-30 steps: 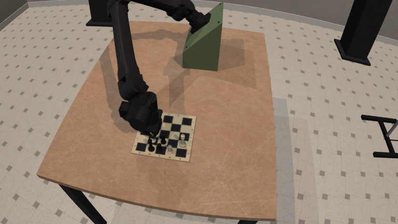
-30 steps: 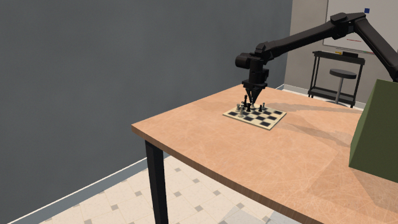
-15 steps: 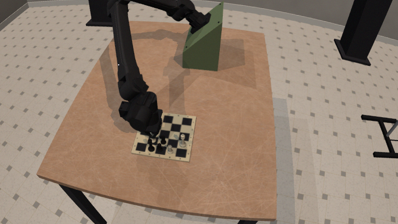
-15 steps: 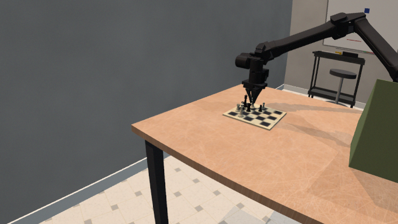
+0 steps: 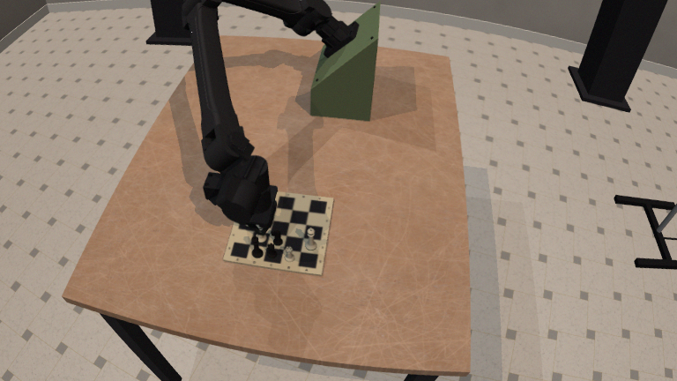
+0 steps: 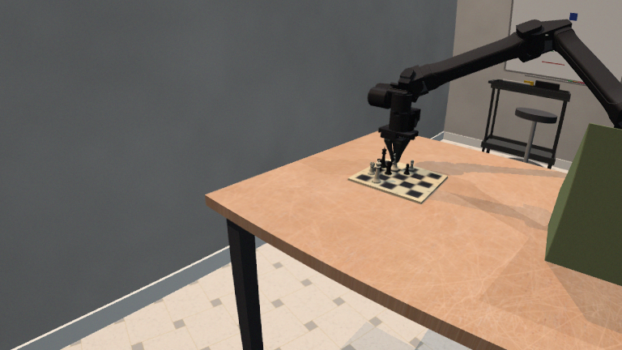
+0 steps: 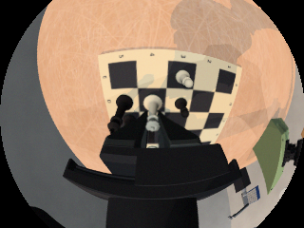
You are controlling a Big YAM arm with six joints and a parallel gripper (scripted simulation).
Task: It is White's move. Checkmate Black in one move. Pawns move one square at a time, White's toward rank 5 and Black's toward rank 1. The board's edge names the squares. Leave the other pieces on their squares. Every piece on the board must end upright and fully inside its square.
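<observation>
My gripper is now 40 mm short of the black piece. The rest, counted from my hand: tall white piece (10 mm behind, 110 mm to the left); then white pawn (40 mm behind, 40 mm to the right, 20 mm below); then chessboard (40 mm behind, 30 mm to the left, 40 mm below).
</observation>
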